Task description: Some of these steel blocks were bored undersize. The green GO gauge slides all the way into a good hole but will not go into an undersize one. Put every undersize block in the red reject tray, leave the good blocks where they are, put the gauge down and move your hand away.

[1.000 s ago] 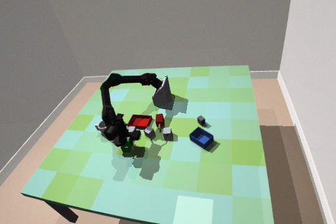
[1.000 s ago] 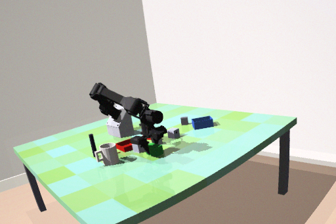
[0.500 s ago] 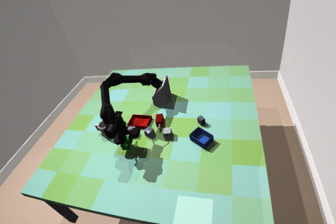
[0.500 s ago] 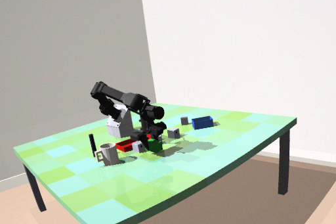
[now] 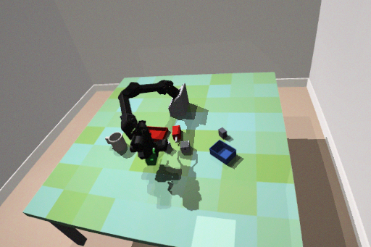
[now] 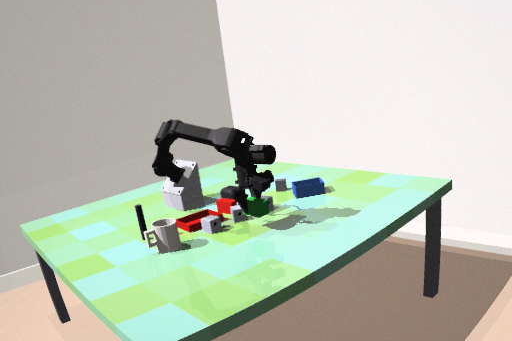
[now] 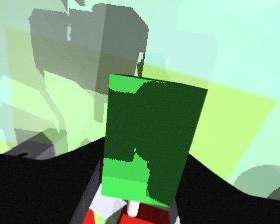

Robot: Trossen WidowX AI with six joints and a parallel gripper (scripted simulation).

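Now: the steel block 110 mm behind my gripper tip, 140 mm to the left of it and 30 mm below it. From my gripper tip the other things lie so: green GO gauge 10 mm behind, 20 mm above; then mug 90 mm behind, 290 mm to the right, 20 mm below; then red reject tray 200 mm behind, 80 mm to the right, 50 mm below.
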